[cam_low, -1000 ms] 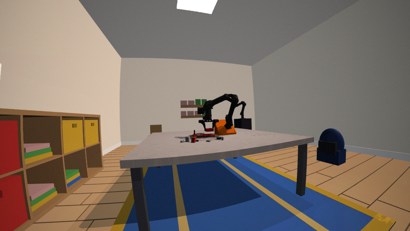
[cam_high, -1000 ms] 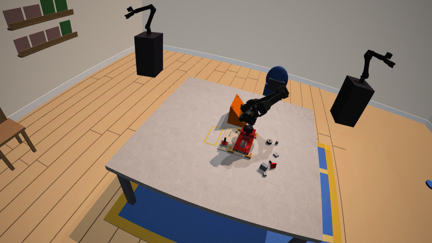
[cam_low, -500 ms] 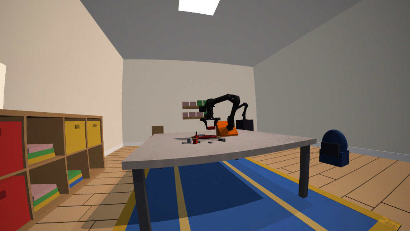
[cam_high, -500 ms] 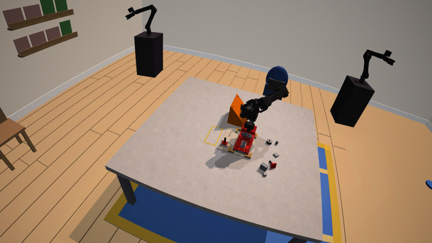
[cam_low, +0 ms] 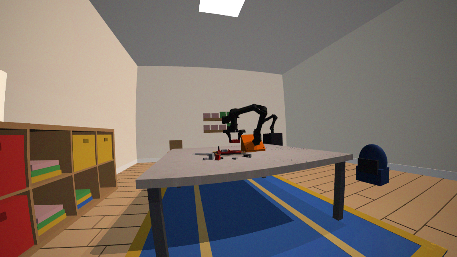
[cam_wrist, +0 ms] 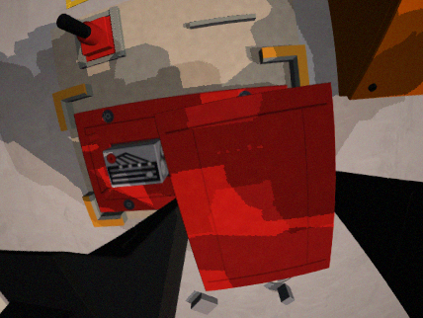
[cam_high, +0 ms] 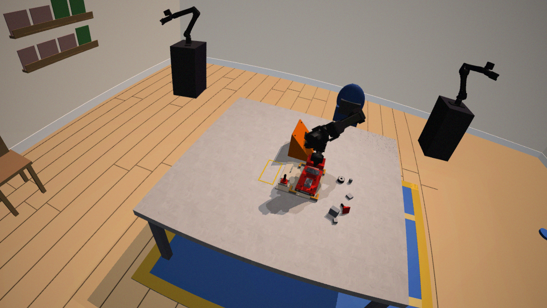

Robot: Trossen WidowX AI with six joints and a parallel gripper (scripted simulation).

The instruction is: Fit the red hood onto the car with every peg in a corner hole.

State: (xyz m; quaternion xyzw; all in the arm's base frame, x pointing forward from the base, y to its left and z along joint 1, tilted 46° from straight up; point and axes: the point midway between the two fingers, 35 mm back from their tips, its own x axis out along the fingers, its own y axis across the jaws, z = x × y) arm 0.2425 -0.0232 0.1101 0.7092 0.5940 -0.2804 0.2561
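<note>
Right now the jig is 5 cm ahead of my gripper tip, 4 cm to the right of it and 9 cm below it. The rest, counted from my gripper tip: wheel: 2 cm behind, 17 cm to the left, 10 cm below; then red hood: 1 cm above.
</note>
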